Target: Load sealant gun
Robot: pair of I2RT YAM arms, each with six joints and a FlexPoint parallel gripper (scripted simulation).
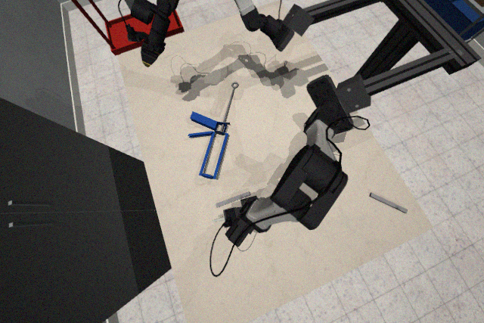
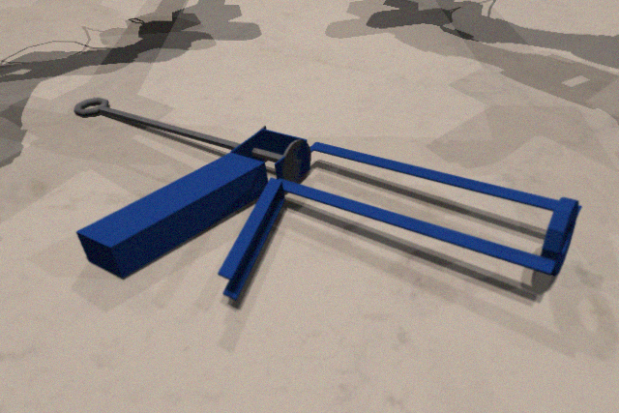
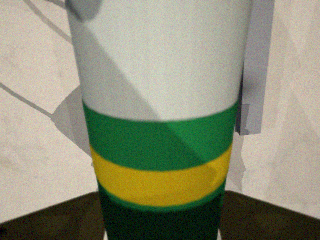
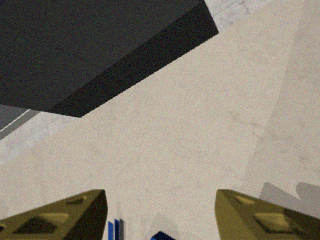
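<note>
Now: the thumb plate 43 cm to the right of my left hand, 8 cm below it and 6 cm behind it. From my left hand the other things lie so: cartridge: 2 cm ahead, 1 cm below; then plunger rod: 52 cm to the right, 12 cm behind, 9 cm below.
</note>
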